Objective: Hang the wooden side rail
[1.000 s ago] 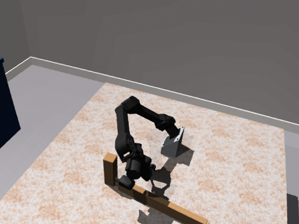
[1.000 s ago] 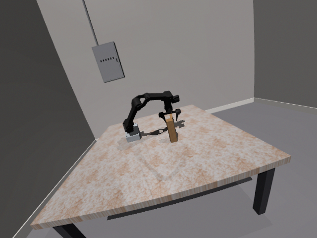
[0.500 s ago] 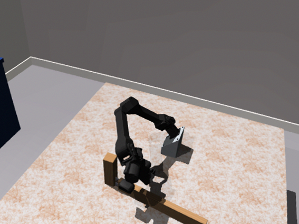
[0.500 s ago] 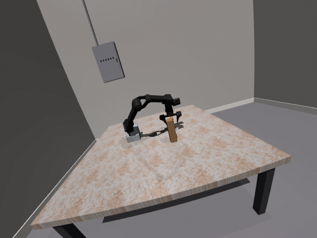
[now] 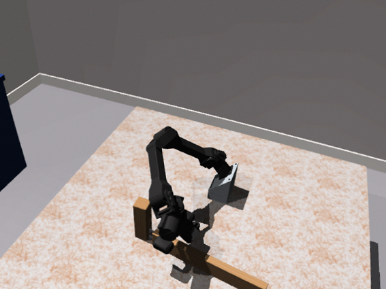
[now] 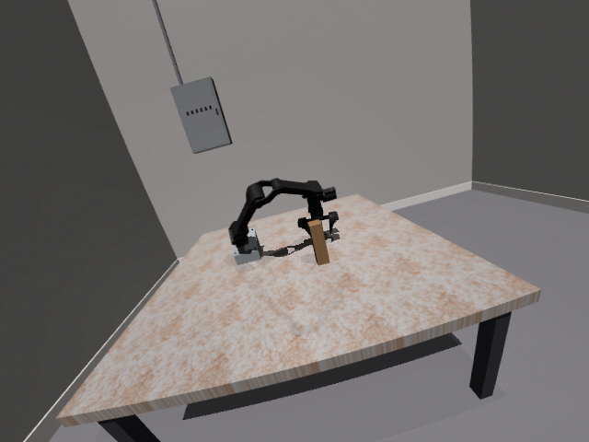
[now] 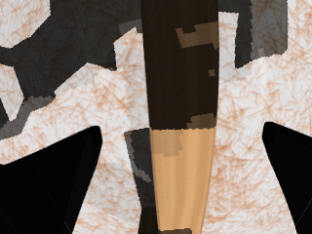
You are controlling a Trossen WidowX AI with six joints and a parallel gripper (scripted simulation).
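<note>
Right now my gripper tip is 130 mm to the left of the headboard post, 50 mm past it and 40 mm below it.
</note>
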